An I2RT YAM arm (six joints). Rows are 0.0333 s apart.
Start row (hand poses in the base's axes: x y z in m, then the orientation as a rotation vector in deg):
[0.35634 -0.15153 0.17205 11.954 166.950 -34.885]
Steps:
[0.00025 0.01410 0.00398 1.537 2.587 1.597]
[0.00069 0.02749 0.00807 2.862 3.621 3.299]
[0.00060 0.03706 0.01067 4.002 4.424 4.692]
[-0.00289 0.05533 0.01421 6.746 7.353 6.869]
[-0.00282 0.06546 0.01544 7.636 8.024 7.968]
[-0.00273 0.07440 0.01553 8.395 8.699 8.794]
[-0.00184 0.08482 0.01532 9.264 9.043 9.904]
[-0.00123 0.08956 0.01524 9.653 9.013 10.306]
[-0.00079 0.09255 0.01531 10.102 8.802 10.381]
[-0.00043 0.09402 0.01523 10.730 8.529 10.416]
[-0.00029 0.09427 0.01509 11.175 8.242 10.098]
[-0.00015 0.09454 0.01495 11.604 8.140 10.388]
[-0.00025 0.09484 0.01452 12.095 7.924 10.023]
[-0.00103 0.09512 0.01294 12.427 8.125 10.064]
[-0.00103 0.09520 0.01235 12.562 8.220 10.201]
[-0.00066 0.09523 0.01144 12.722 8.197 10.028]
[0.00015 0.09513 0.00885 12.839 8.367 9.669]
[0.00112 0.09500 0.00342 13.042 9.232 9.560]
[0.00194 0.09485 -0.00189 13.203 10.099 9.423]
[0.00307 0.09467 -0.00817 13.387 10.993 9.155]
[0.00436 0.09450 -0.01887 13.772 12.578 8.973]
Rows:
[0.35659 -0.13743 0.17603 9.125 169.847 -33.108]
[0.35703 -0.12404 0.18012 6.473 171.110 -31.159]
[0.35694 -0.11447 0.18272 4.304 172.075 -29.450]
[0.35345 -0.09620 0.18626 0.472 175.382 -25.678]
[0.35352 -0.08607 0.18749 -1.298 176.081 -24.297]
[0.35361 -0.07713 0.18758 -2.681 176.774 -23.150]
[0.35450 -0.06671 0.18737 -4.375 177.104 -21.710]
[0.35511 -0.06197 0.18729 -4.927 177.090 -21.042]
[0.35555 -0.05898 0.18736 -4.916 176.988 -20.304]
[0.35591 -0.05751 0.18728 -4.802 176.877 -19.288]
[0.35605 -0.05726 0.18714 -4.174 176.781 -18.609]
[0.35619 -0.05699 0.18700 -4.527 176.722 -17.888]
[0.35609 -0.05669 0.18657 -3.849 176.709 -17.161]
[0.35531 -0.05641 0.18499 -3.941 176.966 -16.684]
[0.35531 -0.05633 0.18440 -4.164 177.057 -16.473]
[0.35568 -0.05630 0.18349 -3.878 177.108 -16.252]
[0.35649 -0.05640 0.18090 -3.381 177.373 -16.161]
[0.35746 -0.05653 0.17547 -3.486 178.266 -16.019]
[0.35828 -0.05668 0.17016 -3.555 179.159 -15.943]
[0.35941 -0.05686 0.16388 3.400 -178.438 15.707]
[0.36070 -0.05703 0.15318 3.560 -176.871 15.135]

